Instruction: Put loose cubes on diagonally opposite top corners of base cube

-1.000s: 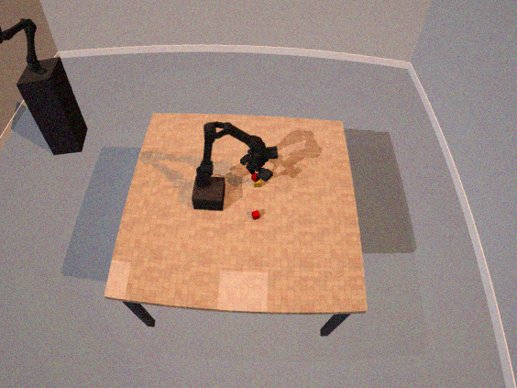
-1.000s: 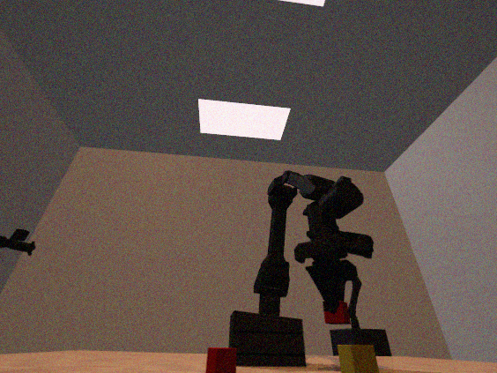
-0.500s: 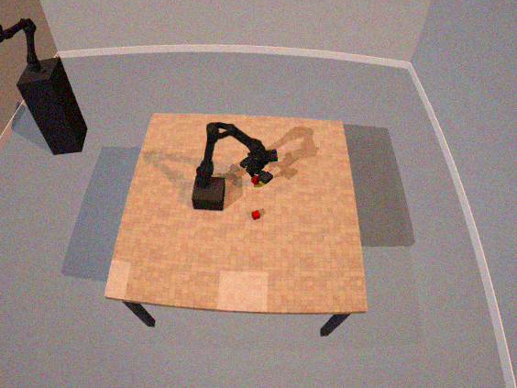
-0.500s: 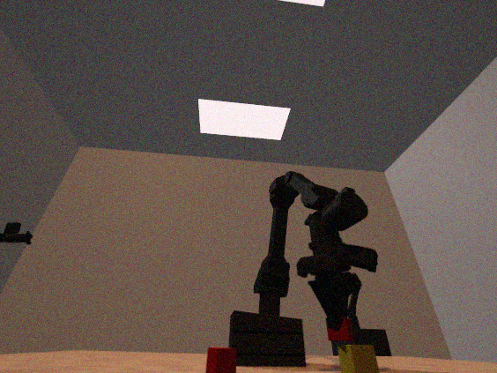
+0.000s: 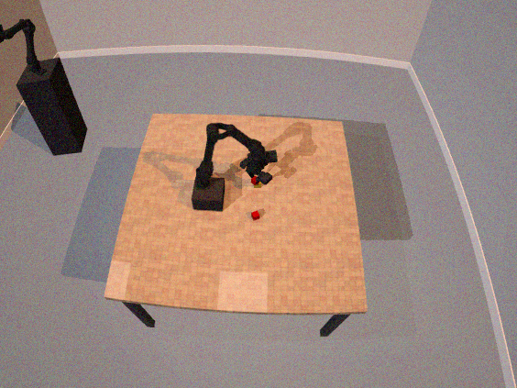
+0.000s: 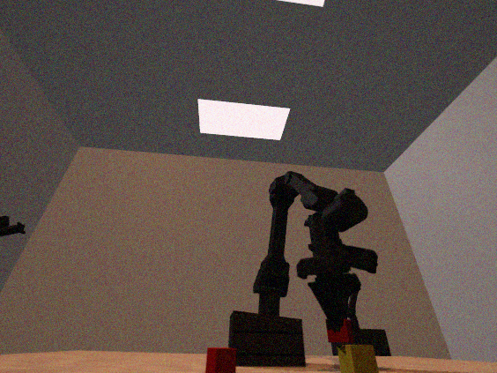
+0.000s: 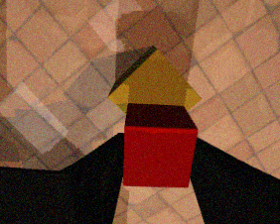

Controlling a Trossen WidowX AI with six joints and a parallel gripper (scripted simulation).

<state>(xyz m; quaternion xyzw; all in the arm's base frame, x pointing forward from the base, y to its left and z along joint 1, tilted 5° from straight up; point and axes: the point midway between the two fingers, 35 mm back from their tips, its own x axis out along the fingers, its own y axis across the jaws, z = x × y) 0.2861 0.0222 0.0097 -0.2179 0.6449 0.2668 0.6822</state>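
The red cube lies right at my gripper tip. From my gripper tip the other things lie so: yellow base cube: 4 cm below, 1 cm to the left, 1 cm ahead.
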